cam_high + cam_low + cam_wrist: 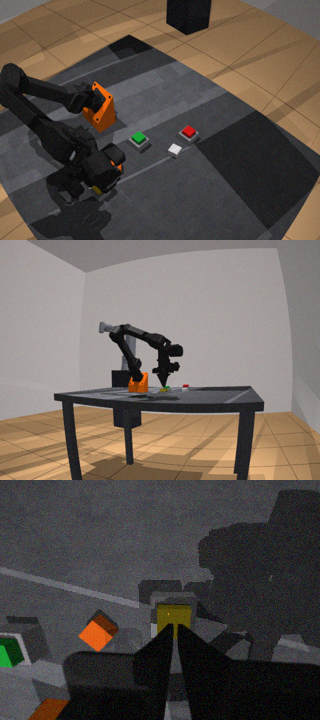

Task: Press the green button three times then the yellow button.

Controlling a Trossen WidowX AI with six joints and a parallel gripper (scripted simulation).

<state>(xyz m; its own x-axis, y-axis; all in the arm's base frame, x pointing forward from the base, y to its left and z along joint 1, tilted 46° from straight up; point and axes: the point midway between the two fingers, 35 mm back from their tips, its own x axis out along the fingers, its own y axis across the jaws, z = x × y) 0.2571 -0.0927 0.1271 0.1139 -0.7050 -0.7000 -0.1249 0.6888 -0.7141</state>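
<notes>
Right now the yellow button is 2 cm below my gripper tip. From my gripper tip the other things lie so: orange block 9 cm to the left, 5 cm behind, 4 cm below; white block 27 cm to the left, 4 cm below, 1 cm ahead; green button 20 cm to the left, 8 cm behind, 2 cm below.
</notes>
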